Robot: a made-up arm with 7 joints. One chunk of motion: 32 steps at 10 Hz.
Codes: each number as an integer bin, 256 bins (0 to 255) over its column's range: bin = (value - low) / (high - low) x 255, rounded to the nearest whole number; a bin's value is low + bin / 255 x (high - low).
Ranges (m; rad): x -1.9..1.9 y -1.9..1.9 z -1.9..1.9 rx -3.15..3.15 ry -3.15..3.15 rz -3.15..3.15
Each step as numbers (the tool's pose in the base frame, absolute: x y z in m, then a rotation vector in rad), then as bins.
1 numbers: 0.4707 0.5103 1.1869 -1.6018 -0.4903 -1.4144
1 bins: 159 162 207 63 108 70
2 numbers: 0.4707 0.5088 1.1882 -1.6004 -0.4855 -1.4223
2 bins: 159 162 207 63 108 70
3 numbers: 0.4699 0.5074 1.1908 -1.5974 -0.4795 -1.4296
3 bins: 159 162 207 63 108 70
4 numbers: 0.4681 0.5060 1.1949 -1.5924 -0.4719 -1.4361
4 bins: 159 161 208 63 108 69
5 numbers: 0.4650 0.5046 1.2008 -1.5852 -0.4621 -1.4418
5 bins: 159 161 208 63 109 69
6 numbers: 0.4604 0.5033 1.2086 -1.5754 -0.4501 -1.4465
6 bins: 158 161 209 64 109 69
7 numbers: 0.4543 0.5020 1.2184 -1.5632 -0.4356 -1.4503
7 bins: 158 161 209 64 110 69
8 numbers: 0.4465 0.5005 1.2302 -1.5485 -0.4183 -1.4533
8 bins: 157 161 210 65 111 69
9 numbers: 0.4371 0.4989 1.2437 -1.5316 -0.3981 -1.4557
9 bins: 157 161 211 66 111 69
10 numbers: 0.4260 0.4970 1.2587 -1.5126 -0.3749 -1.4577
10 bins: 156 161 212 66 112 68
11 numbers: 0.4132 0.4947 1.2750 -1.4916 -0.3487 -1.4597
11 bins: 155 161 213 67 113 68
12 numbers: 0.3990 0.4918 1.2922 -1.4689 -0.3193 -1.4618
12 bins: 154 161 214 68 115 68
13 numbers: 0.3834 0.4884 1.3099 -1.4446 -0.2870 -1.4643
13 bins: 153 160 215 69 116 68
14 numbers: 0.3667 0.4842 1.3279 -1.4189 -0.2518 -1.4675
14 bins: 152 160 217 70 117 68
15 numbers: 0.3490 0.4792 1.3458 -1.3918 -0.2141 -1.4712
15 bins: 151 160 218 71 119 68
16 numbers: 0.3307 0.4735 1.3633 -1.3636 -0.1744 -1.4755
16 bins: 150 159 219 72 120 68
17 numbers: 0.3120 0.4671 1.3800 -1.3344 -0.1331 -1.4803
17 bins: 148 159 220 73 122 68
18 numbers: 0.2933 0.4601 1.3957 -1.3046 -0.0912 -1.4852
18 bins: 147 158 221 75 124 67
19 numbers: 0.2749 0.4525 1.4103 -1.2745 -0.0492 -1.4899
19 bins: 146 158 222 76 126 67
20 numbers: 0.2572 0.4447 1.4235 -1.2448 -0.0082 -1.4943
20 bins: 145 157 223 77 127 67
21 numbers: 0.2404 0.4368 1.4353 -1.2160 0.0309 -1.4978
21 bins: 144 157 224 78 129 67
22 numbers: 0.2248 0.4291 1.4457 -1.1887 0.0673 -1.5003
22 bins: 143 156 225 79 130 67
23 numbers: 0.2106 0.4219 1.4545 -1.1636 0.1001 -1.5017
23 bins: 142 156 225 80 132 67
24 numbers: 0.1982 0.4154 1.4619 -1.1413 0.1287 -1.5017
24 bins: 141 155 226 81 133 67
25 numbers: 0.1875 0.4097 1.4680 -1.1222 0.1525 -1.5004
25 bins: 140 155 226 82 134 67
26 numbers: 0.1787 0.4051 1.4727 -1.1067 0.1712 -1.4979
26 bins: 139 155 226 83 134 67
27 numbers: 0.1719 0.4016 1.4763 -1.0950 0.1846 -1.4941
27 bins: 139 154 227 83 135 67
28 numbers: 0.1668 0.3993 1.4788 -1.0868 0.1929 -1.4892
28 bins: 139 154 227 84 135 67
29 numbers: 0.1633 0.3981 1.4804 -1.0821 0.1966 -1.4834
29 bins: 138 154 227 84 135 67
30 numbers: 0.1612 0.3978 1.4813 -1.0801 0.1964 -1.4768
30 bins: 138 154 227 84 135 68
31 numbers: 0.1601 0.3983 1.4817 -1.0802 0.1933 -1.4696
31 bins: 138 154 227 84 135 68
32 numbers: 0.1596 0.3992 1.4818 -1.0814 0.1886 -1.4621
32 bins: 138 154 227 84 135 68
